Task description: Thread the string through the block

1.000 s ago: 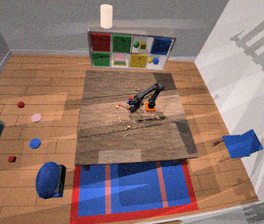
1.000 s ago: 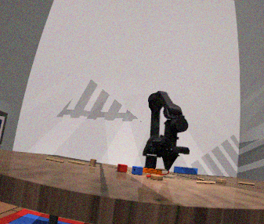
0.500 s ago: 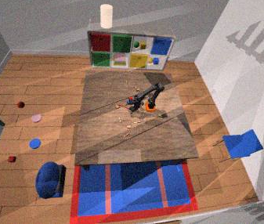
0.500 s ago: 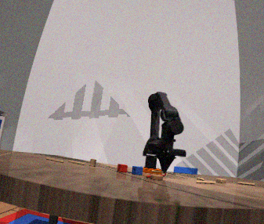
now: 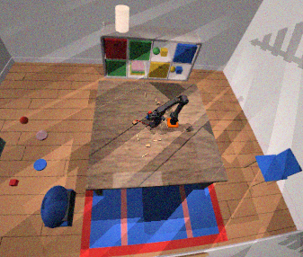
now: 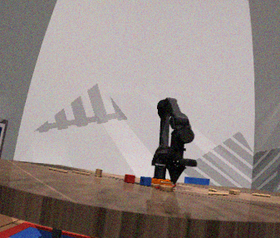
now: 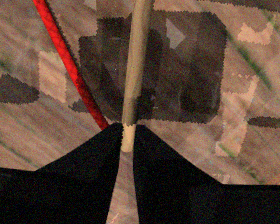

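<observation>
My gripper tip is now 11 cm to the left of the blue block and 9 cm short of it. Round my gripper tip: tan wooden cylinder: 32 cm to the right, 4 cm behind; thin pale wooden stick: 1 cm to the right, 1 cm ahead; red block: 17 cm to the right, 6 cm ahead.
</observation>
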